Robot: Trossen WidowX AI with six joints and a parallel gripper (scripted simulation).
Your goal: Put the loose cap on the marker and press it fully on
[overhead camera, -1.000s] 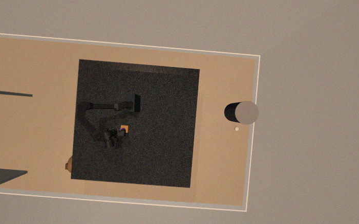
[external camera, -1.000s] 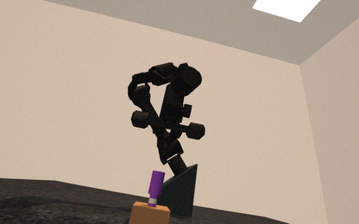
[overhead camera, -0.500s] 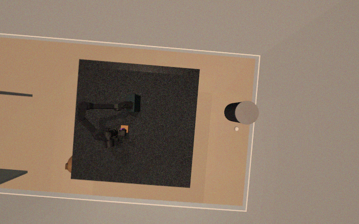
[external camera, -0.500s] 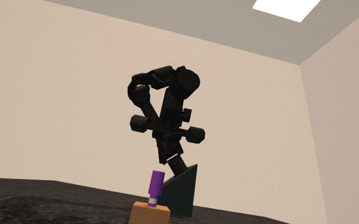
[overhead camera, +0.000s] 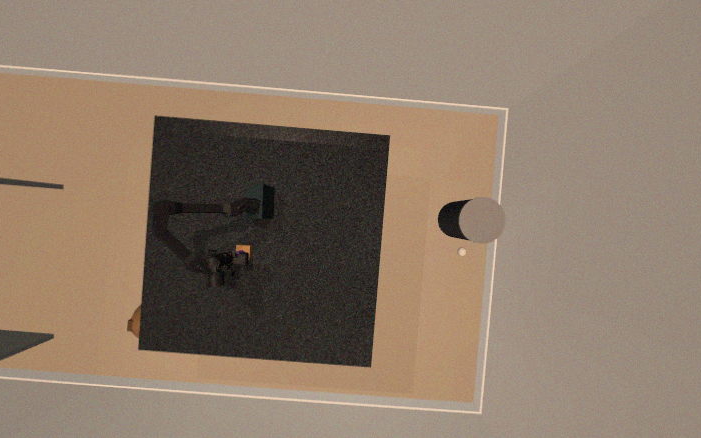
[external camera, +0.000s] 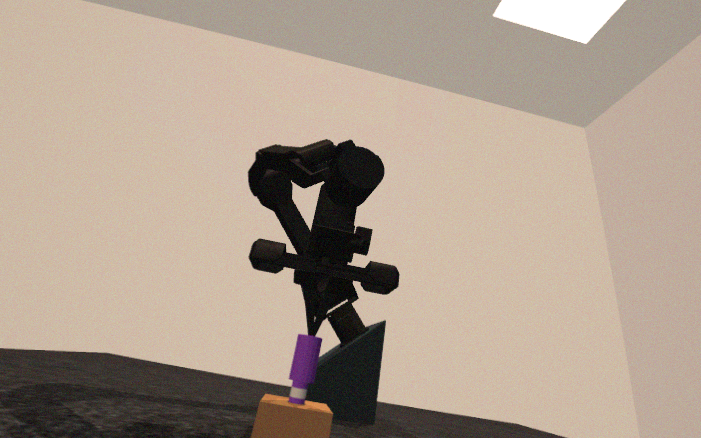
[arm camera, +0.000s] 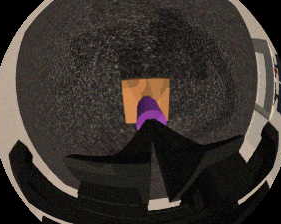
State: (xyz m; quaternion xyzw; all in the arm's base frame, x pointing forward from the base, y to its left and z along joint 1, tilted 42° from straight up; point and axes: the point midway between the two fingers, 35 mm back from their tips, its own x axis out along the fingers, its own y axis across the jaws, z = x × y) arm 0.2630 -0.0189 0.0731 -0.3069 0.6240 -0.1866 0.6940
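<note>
Right now the purple cap is 30 mm below my gripper tip. The rest, counted from my gripper tip: orange holder block (90 mm below).
</note>
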